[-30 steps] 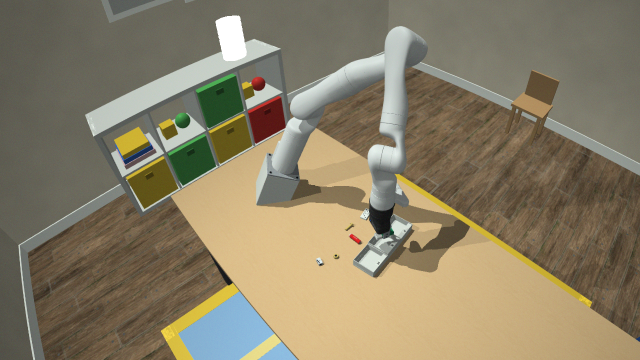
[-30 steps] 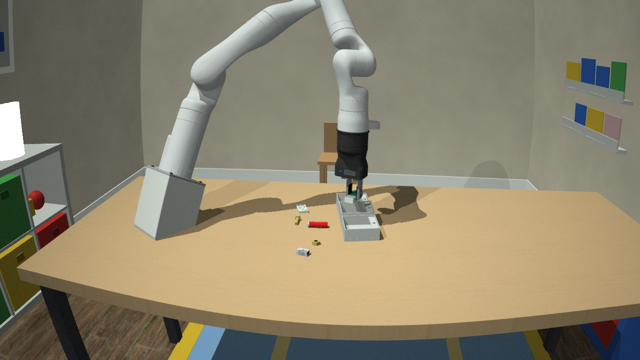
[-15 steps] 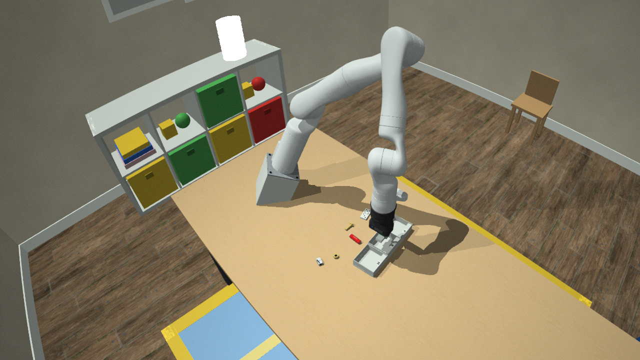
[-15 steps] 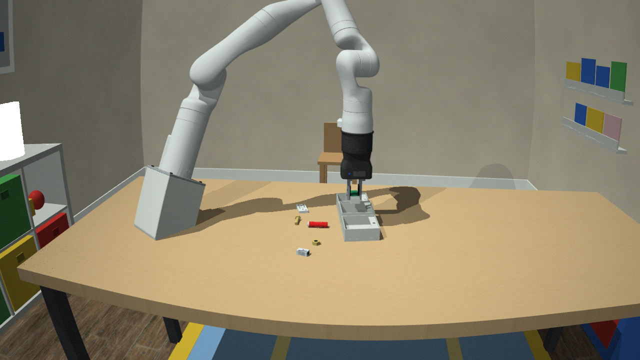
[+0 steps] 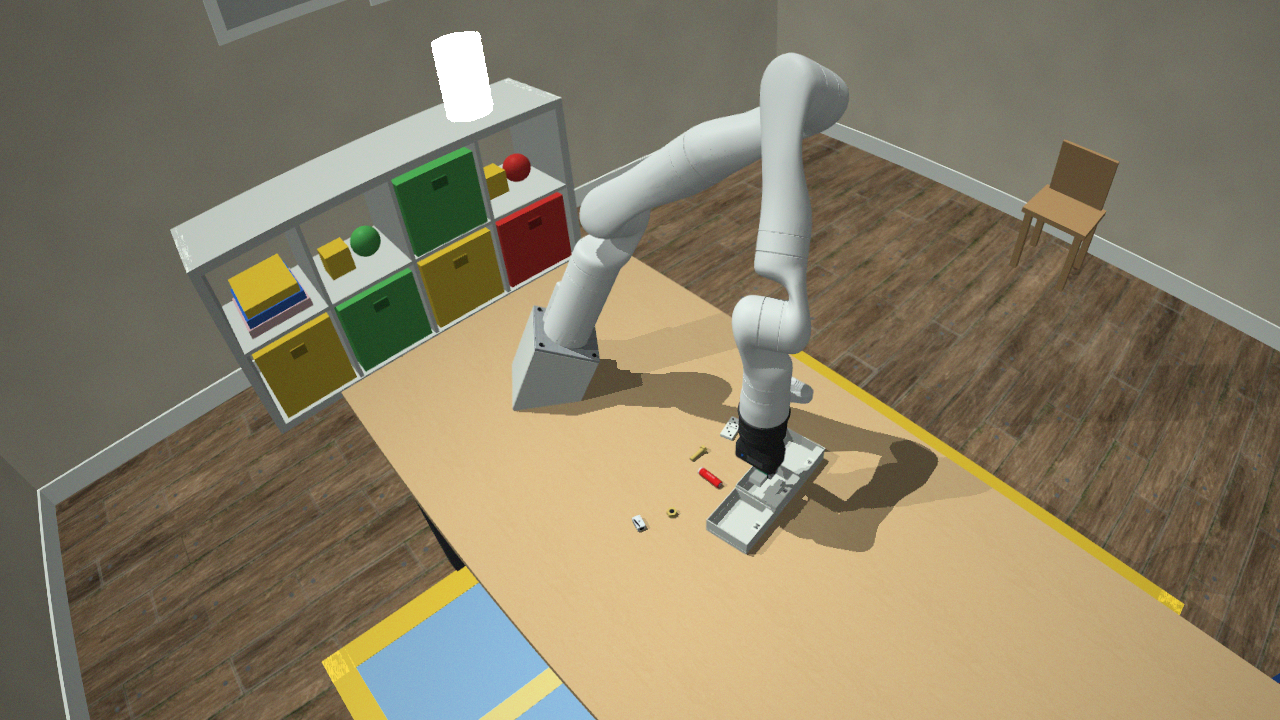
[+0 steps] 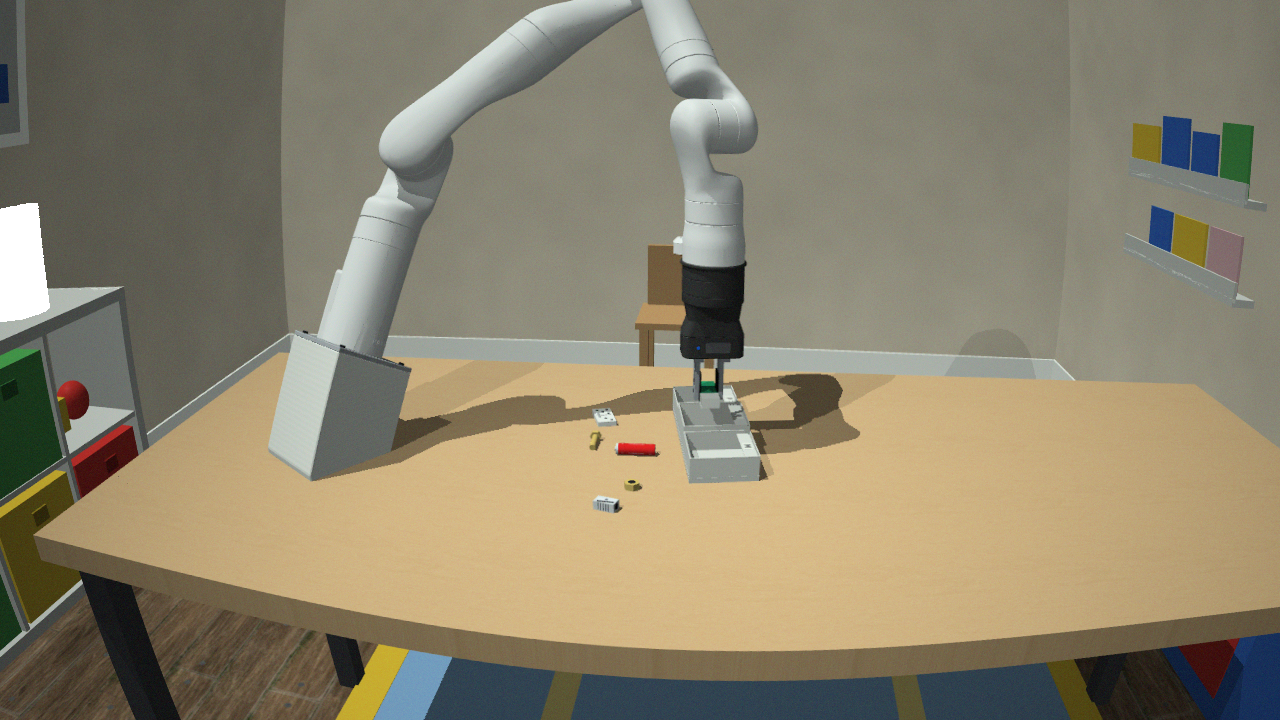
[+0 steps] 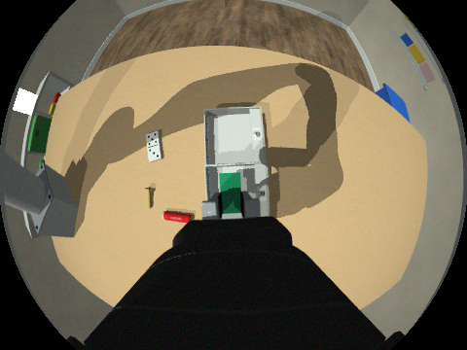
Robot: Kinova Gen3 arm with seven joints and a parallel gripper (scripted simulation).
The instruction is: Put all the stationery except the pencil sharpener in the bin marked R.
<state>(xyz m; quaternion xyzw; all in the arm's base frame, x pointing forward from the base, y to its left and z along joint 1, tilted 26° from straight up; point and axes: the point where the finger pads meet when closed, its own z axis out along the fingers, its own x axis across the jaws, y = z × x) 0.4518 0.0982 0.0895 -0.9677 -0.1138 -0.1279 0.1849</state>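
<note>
Right now the tray is 6 cm below my hand and 1 cm ahead of it. Also, from my hand: green eraser 1 cm to the right, 1 cm below; brass bolt 14 cm behind, 7 cm below, 4 cm to the right; red cylinder 8 cm behind, 7 cm below, 6 cm to the right.
</note>
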